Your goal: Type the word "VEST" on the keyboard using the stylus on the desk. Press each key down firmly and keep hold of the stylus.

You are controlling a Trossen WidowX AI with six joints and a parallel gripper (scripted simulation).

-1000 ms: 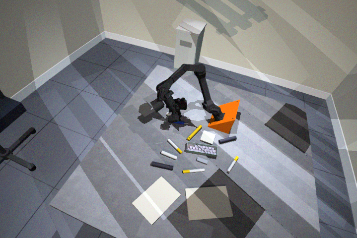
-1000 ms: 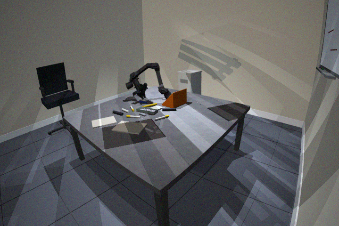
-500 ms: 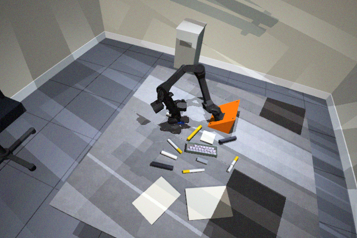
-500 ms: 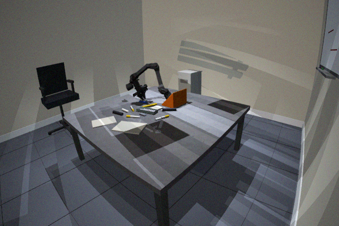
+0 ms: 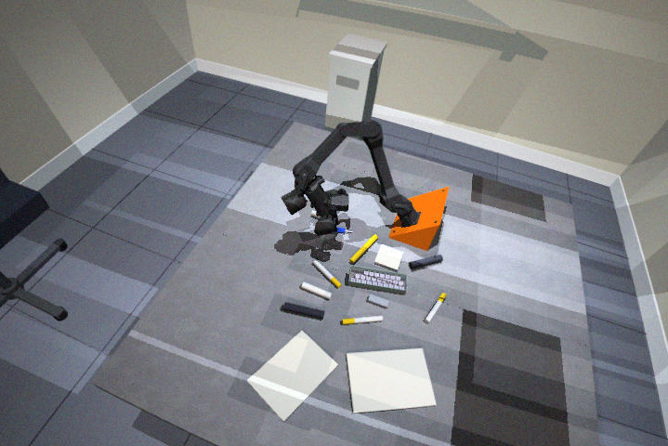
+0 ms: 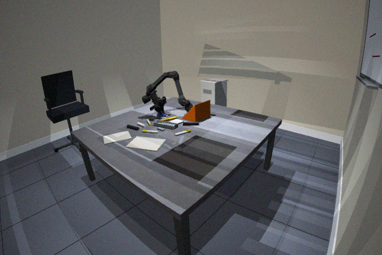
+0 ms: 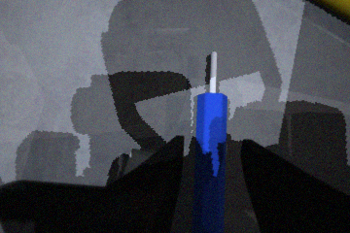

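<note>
The blue stylus lies 20 mm to the left of my gripper tip and 10 mm below it. The rest, counted from my gripper tip: grey block (230 mm to the left, 210 mm ahead, 10 mm below); then white pad (210 mm to the left, 30 mm ahead, 20 mm below).
</note>
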